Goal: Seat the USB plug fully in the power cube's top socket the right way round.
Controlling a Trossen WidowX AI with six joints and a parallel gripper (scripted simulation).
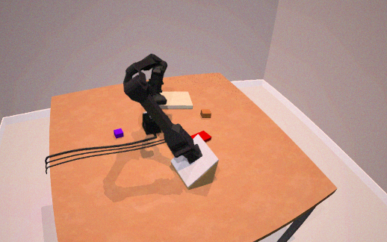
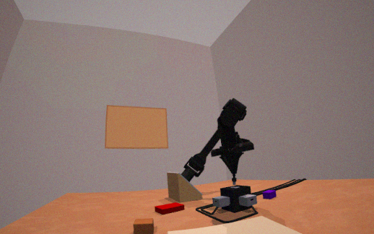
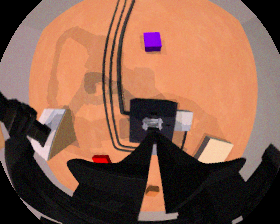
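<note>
Now: the USB socket 50 mm below my gripper tip. Also, from my gripper tip: red block 120 mm behind, 220 mm to the right, 110 mm below; then purple cube 20 mm behind, 170 mm to the left, 110 mm below; then USB plug 20 mm below.
</note>
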